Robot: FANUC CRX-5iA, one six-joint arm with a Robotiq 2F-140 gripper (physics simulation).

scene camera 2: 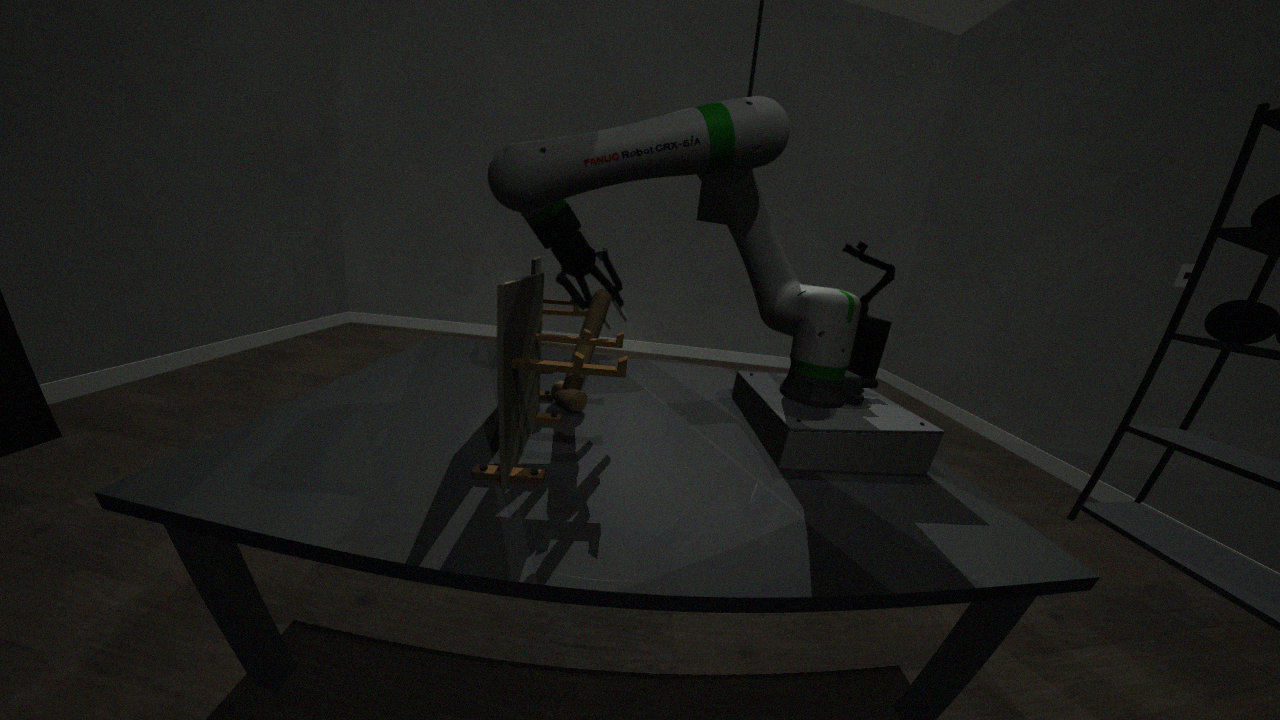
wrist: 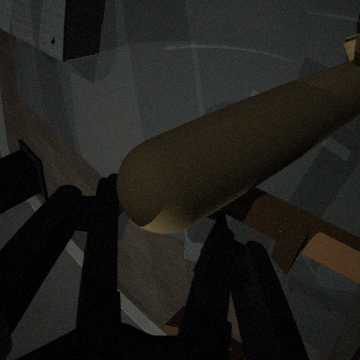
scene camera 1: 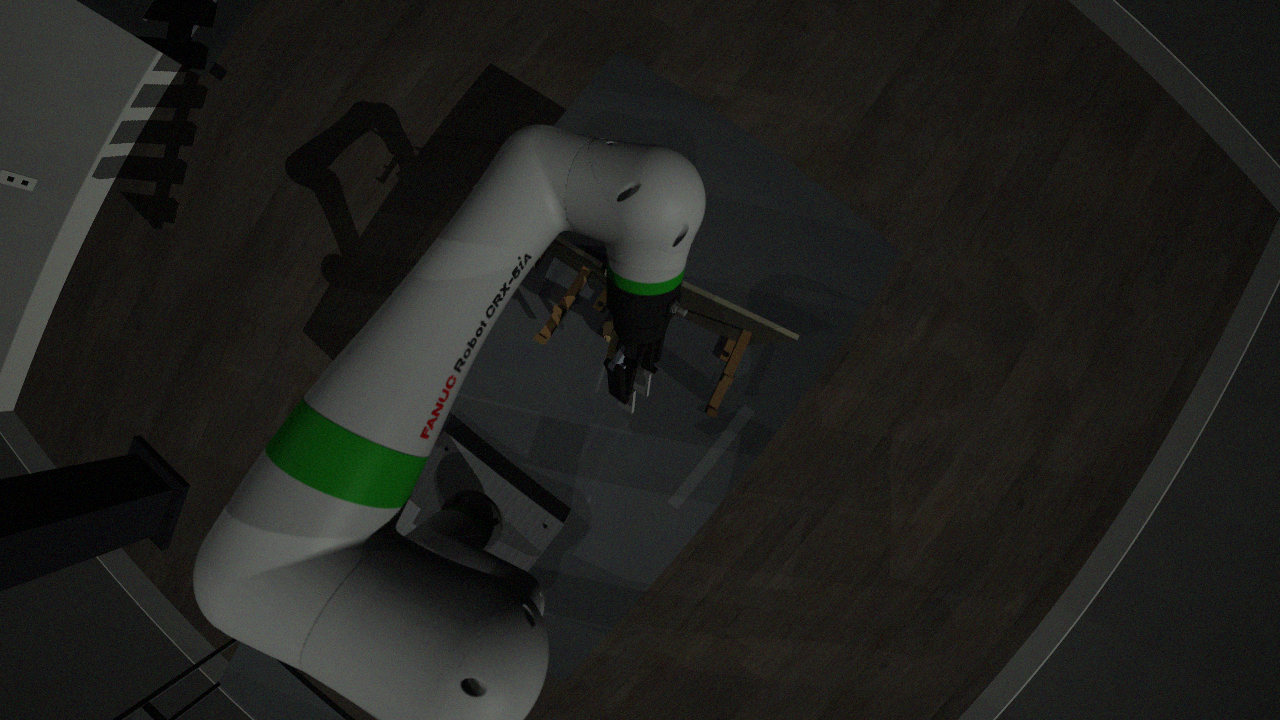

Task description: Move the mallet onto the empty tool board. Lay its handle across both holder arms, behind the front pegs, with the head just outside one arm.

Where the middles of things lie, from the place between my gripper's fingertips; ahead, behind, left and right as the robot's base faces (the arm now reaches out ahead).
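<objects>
My gripper is 90 mm to the right of the wooden mallet [wrist: 164,184], 80 mm short of it and 50 mm above it.
</objects>
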